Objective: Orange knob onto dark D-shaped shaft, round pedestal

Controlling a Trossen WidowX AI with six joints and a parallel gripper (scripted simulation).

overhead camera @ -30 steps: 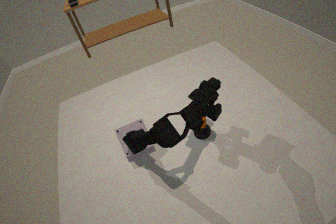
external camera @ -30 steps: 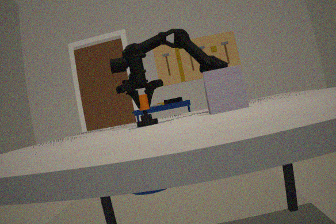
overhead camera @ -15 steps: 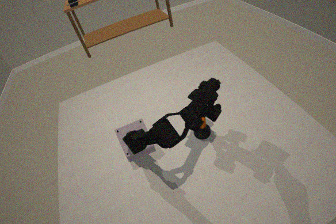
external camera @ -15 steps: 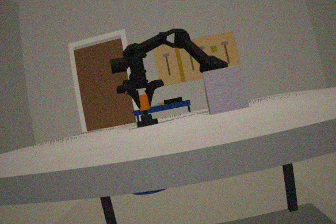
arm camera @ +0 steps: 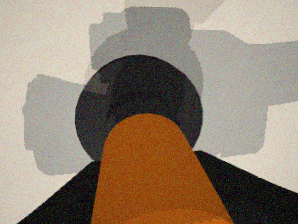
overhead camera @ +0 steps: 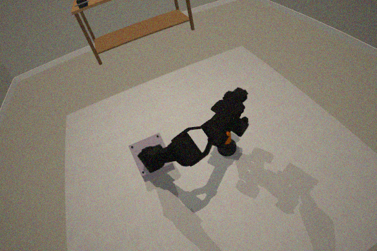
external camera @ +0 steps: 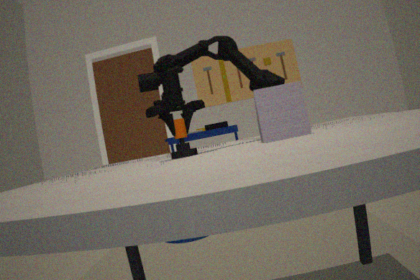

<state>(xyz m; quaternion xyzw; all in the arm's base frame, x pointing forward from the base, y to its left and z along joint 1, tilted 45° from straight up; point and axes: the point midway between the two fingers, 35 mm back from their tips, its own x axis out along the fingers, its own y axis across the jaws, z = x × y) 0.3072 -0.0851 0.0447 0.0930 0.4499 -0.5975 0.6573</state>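
The orange knob lies 2 cm above my gripper tip. From my gripper tip the other things lie so: round pedestal (4 cm below).
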